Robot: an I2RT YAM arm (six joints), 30 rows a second.
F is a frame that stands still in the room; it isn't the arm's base.
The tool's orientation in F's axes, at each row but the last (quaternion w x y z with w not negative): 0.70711 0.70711 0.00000 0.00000; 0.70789 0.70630 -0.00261 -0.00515; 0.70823 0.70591 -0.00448 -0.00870; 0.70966 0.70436 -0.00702 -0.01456; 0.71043 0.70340 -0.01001 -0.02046; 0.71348 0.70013 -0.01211 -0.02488; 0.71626 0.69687 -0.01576 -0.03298; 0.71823 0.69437 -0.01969 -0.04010; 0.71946 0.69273 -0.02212 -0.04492; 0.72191 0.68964 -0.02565 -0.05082; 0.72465 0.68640 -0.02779 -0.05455
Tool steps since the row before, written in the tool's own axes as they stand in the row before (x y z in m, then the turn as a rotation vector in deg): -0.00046 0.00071 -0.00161 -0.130 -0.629 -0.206; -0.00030 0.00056 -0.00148 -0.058 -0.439 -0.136; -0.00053 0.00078 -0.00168 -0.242 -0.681 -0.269; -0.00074 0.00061 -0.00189 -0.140 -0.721 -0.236; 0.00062 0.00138 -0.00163 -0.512 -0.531 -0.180; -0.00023 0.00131 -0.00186 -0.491 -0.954 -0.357; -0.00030 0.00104 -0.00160 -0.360 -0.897 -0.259; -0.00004 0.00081 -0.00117 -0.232 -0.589 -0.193; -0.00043 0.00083 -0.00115 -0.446 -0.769 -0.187; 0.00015 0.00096 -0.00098 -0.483 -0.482 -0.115; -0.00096 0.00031 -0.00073 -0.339 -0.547 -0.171
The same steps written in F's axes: -0.00046 0.00161 0.00071 -0.130 0.206 -0.629; -0.00028 0.00148 0.00056 -0.058 0.136 -0.439; -0.00049 0.00169 0.00078 -0.241 0.271 -0.680; -0.00068 0.00192 0.00060 -0.141 0.235 -0.721; 0.00071 0.00161 0.00135 -0.512 0.197 -0.525; -0.00011 0.00189 0.00128 -0.489 0.365 -0.952; -0.00016 0.00164 0.00100 -0.364 0.259 -0.895; 0.00008 0.00119 0.00077 -0.233 0.193 -0.589; -0.00029 0.00122 0.00080 -0.452 0.201 -0.762; 0.00029 0.00100 0.00091 -0.486 0.146 -0.471; -0.00086 0.00085 0.00030 -0.339 0.181 -0.544
